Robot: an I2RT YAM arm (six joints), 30 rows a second.
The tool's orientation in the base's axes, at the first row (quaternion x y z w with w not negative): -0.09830, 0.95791, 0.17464, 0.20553
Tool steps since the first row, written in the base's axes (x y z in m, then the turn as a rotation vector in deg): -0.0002, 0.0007, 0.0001, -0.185, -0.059, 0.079; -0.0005, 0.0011, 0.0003, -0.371, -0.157, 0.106; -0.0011, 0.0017, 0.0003, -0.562, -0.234, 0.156; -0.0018, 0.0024, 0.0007, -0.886, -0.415, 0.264; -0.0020, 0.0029, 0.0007, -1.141, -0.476, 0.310; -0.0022, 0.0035, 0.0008, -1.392, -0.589, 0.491; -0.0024, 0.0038, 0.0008, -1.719, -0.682, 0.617; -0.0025, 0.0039, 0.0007, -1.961, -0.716, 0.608; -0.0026, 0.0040, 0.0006, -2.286, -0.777, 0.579; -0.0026, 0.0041, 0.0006, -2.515, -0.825, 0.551; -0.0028, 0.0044, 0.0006, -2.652, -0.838, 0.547; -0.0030, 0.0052, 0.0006, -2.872, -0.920, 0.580; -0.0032, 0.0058, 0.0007, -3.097, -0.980, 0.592
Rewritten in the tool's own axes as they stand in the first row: 0.0001, 0.0007, 0.0001, 0.139, 0.017, -0.156; 0.0002, 0.0012, 0.0000, 0.305, -0.017, -0.283; 0.0007, 0.0019, 0.0000, 0.464, -0.023, -0.423; 0.0010, 0.0029, -0.0003, 0.729, -0.074, -0.700; 0.0012, 0.0034, -0.0002, 0.945, -0.050, -0.853; 0.0012, 0.0040, -0.0002, 1.106, -0.035, -1.141; 0.0014, 0.0044, -0.0001, 1.356, 0.001, -1.401; 0.0015, 0.0044, 0.0000, 1.581, 0.030, -1.493; 0.0016, 0.0045, 0.0001, 1.891, 0.050, -1.608; 0.0016, 0.0046, 0.0001, 2.114, 0.058, -1.684; 0.0017, 0.0050, 0.0001, 2.240, 0.080, -1.735; 0.0018, 0.0057, 0.0004, 2.433, 0.072, -1.873; 0.0019, 0.0064, 0.0004, 2.636, 0.078, -1.987
